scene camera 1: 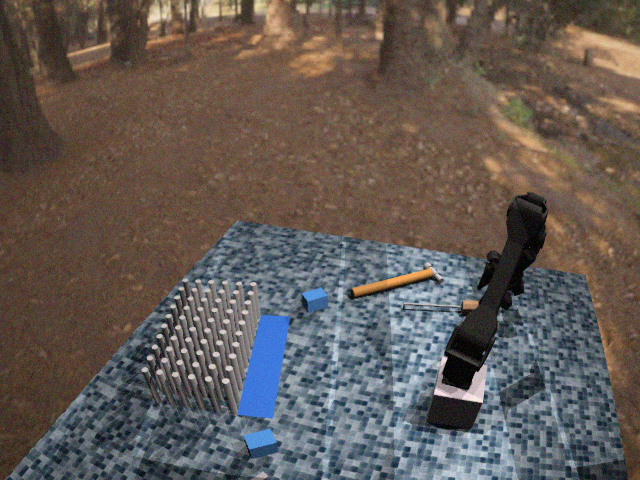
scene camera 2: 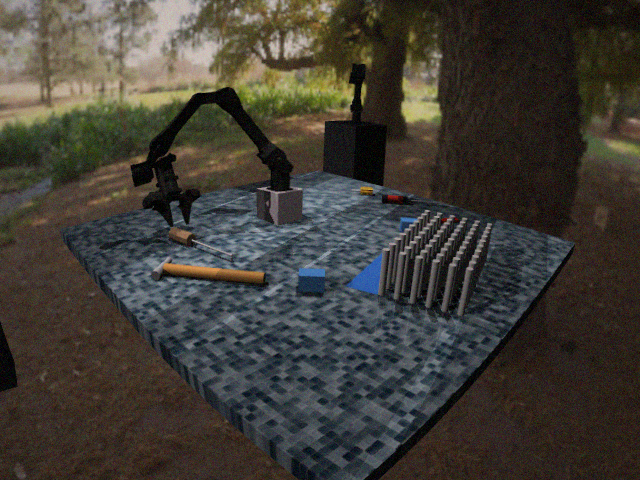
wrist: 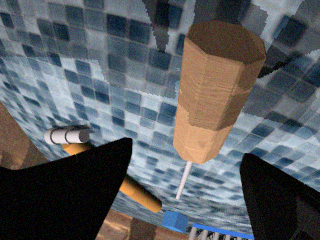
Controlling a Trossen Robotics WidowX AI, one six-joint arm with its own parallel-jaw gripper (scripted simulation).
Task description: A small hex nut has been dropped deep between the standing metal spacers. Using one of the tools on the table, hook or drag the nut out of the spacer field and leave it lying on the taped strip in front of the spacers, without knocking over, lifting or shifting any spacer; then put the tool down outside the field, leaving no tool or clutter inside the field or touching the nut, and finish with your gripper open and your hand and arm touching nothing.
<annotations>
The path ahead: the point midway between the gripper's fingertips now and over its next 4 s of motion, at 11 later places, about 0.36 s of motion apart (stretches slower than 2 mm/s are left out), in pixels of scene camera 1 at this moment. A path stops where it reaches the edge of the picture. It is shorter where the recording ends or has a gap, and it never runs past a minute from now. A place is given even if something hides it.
My gripper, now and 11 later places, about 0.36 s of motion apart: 478,296; 477,301; 476,306; 475,308; 475,308; 481,285; 484,261; 469,253; 447,251; 425,252; 403,256; 382,264
</annotations>
